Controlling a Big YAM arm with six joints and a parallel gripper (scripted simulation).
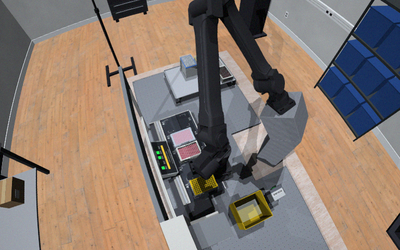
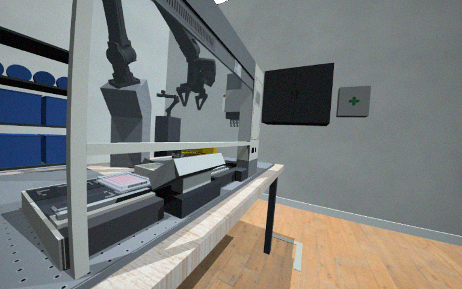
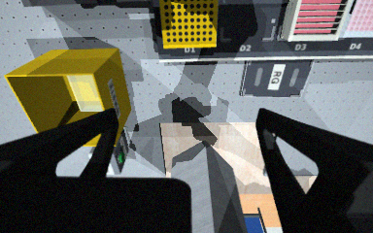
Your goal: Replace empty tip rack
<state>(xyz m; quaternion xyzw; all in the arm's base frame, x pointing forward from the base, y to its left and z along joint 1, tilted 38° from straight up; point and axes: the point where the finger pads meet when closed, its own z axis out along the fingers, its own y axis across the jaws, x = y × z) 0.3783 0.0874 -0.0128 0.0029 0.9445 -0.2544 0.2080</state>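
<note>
My hand is 230 mm above the yellow tip rack and 60 mm short of it. The rest, counted from my hand: yellow waste bin 280 mm below, 230 mm to the left, 90 mm behind; spare nest 310 mm below, 180 mm to the right, 130 mm behind; frame bar 220 mm ahead, 180 mm to the right, 150 mm below.
</note>
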